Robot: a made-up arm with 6 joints. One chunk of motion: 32 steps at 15 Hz.
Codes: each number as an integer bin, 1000 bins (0 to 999) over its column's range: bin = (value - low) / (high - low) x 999, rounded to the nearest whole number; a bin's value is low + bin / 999 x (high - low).
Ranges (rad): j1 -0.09..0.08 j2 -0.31..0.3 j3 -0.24..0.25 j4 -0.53..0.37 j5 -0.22..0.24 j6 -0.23..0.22
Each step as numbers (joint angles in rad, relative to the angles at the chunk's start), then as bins.
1 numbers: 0.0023 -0.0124 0.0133 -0.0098 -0.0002 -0.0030
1 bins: 542 487 516 577 477 504
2 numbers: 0.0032 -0.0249 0.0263 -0.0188 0.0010 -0.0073
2 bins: 548 467 543 567 480 494
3 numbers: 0.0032 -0.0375 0.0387 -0.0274 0.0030 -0.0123
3 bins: 548 446 568 558 484 483
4 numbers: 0.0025 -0.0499 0.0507 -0.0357 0.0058 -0.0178
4 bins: 544 426 593 549 490 471
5 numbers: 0.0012 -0.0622 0.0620 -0.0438 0.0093 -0.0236
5 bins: 536 406 616 540 498 458
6 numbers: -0.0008 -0.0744 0.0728 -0.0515 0.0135 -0.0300
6 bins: 524 386 638 531 507 444
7 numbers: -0.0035 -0.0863 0.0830 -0.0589 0.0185 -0.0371
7 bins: 508 366 659 523 518 428
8 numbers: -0.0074 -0.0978 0.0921 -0.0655 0.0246 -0.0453
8 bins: 485 348 677 516 531 410
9 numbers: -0.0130 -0.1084 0.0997 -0.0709 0.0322 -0.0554
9 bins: 452 330 693 510 548 388
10 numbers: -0.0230 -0.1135 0.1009 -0.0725 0.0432 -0.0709
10 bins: 394 322 695 508 572 353
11 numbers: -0.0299 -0.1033 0.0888 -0.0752 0.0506 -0.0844
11 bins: 353 339 670 505 588 323
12 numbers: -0.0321 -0.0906 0.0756 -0.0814 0.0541 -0.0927
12 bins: 340 359 643 498 595 305
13 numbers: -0.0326 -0.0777 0.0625 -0.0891 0.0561 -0.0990
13 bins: 337 380 617 489 600 291
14 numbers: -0.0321 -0.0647 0.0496 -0.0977 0.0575 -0.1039
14 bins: 340 402 590 480 603 280
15 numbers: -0.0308 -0.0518 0.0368 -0.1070 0.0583 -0.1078
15 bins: 348 423 564 470 604 271
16 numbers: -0.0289 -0.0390 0.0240 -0.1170 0.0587 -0.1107
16 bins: 359 444 538 458 605 265
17 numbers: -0.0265 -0.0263 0.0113 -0.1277 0.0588 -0.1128
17 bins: 373 465 512 447 605 260
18 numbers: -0.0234 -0.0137 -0.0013 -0.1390 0.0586 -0.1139
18 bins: 391 485 487 434 605 258
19 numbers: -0.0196 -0.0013 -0.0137 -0.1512 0.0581 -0.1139
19 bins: 414 506 461 420 604 258
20 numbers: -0.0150 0.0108 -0.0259 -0.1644 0.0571 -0.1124
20 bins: 441 525 437 406 602 261
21 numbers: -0.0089 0.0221 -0.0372 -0.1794 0.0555 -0.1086
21 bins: 477 544 413 389 598 270
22 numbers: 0.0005 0.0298 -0.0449 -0.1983 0.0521 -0.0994
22 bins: 532 556 398 368 591 290
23 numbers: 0.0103 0.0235 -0.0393 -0.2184 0.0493 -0.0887
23 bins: 589 546 409 346 585 314
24 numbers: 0.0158 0.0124 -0.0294 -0.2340 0.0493 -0.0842
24 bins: 622 528 429 329 585 324
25 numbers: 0.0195 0.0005 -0.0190 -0.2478 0.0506 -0.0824
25 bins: 643 509 451 313 588 328
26 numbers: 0.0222 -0.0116 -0.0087 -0.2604 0.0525 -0.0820
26 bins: 659 489 472 299 592 329
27 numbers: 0.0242 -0.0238 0.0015 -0.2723 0.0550 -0.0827
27 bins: 671 469 492 286 597 327
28 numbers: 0.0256 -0.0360 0.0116 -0.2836 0.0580 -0.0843
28 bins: 679 449 513 274 604 323
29 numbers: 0.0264 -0.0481 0.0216 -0.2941 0.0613 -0.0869
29 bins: 684 429 533 262 611 318
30 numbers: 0.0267 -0.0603 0.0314 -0.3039 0.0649 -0.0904
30 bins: 686 409 553 251 619 310
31 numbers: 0.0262 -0.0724 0.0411 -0.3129 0.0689 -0.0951
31 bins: 683 389 573 241 627 299
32 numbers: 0.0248 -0.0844 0.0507 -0.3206 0.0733 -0.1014
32 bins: 675 369 593 232 637 285
